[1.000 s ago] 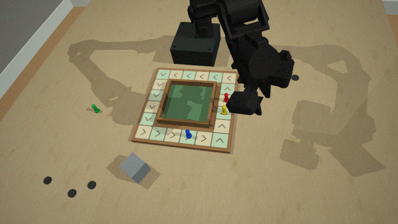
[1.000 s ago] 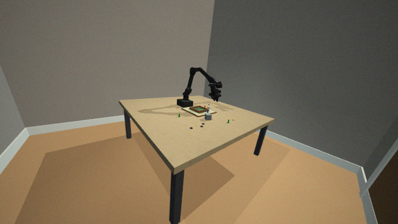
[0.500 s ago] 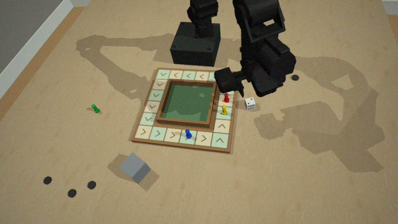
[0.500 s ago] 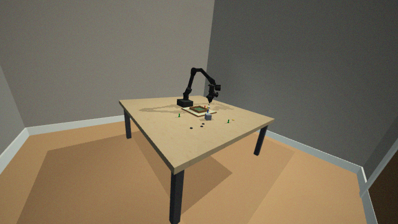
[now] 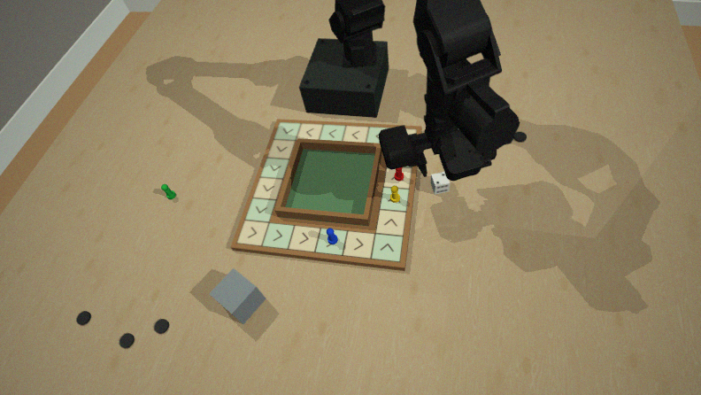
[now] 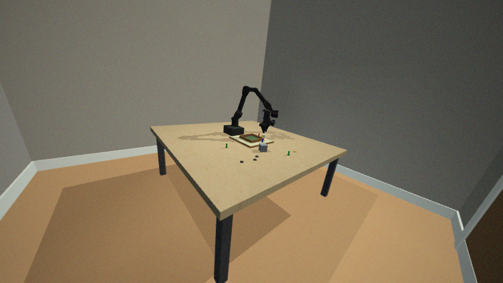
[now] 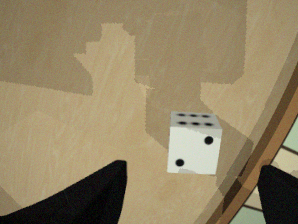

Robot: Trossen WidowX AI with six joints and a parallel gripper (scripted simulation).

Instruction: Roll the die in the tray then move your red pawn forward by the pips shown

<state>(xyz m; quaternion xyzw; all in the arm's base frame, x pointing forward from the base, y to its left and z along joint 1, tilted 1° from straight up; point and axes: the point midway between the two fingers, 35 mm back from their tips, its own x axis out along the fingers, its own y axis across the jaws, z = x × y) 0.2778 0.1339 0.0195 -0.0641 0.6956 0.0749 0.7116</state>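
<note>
Now: gripper tip 40 mm above the white die. Also, from my gripper tip: red pawn: 20 mm behind, 70 mm to the right, 20 mm below; then green felt tray: 10 mm behind, 190 mm to the right, 40 mm below; then yellow pawn: 30 mm ahead, 80 mm to the right, 20 mm below.
</note>
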